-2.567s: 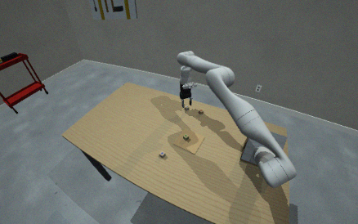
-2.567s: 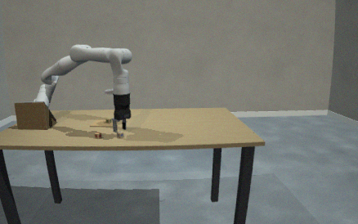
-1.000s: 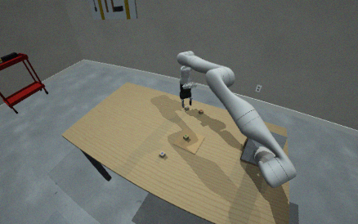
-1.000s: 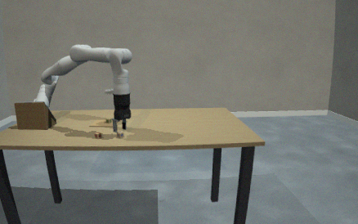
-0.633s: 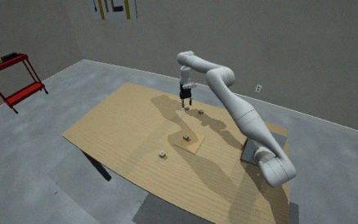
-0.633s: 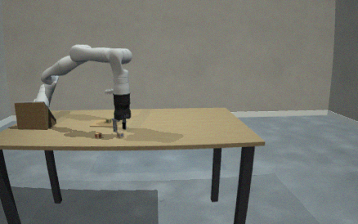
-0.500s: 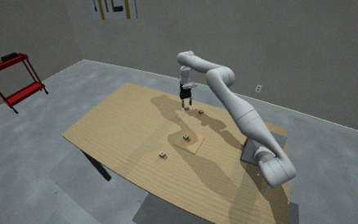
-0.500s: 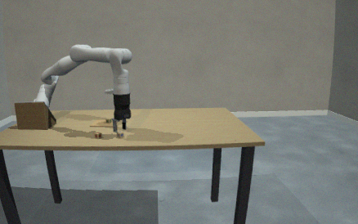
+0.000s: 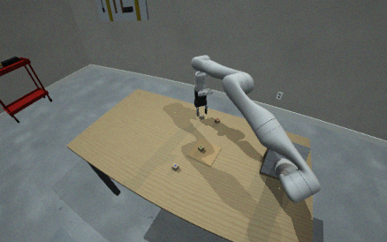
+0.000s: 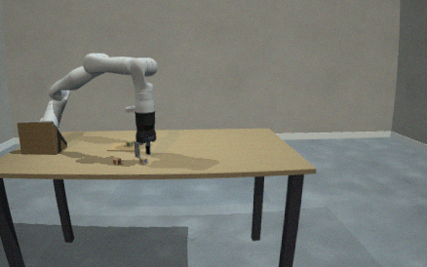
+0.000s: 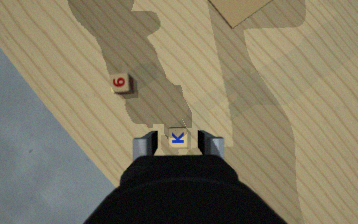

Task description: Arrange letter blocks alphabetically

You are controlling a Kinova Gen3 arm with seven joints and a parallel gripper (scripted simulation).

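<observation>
The blue K block lies 4 cm below my hand. Round my hand: reddish block 11 cm behind, 4 cm below, 1 cm to the right; tan mat 25 cm to the left, 13 cm behind, 5 cm below; green P block 25 cm to the left, 10 cm behind, 3 cm below.
</observation>
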